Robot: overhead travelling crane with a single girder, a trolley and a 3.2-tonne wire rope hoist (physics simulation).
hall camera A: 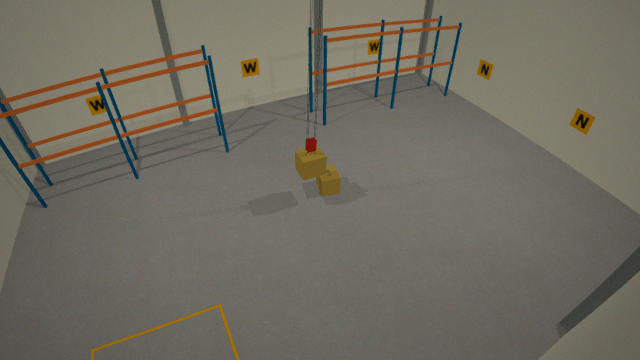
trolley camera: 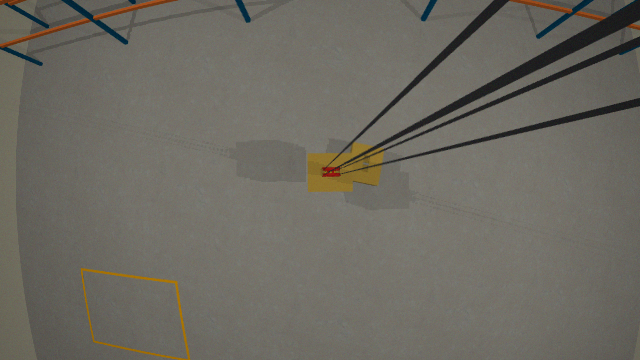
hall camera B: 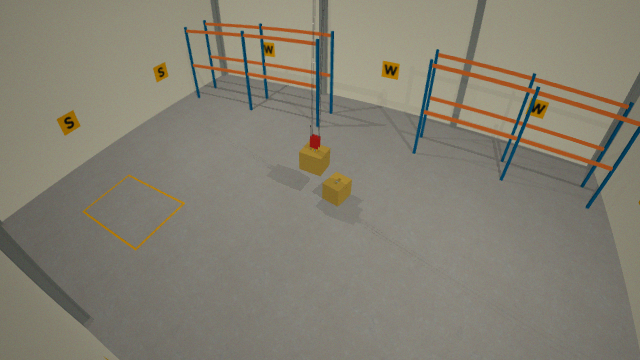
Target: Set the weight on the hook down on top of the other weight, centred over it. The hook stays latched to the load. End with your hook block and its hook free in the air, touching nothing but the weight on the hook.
Observation:
In view: a yellow weight [trolley camera: 367, 160] and a yellow weight [trolley camera: 316, 161].

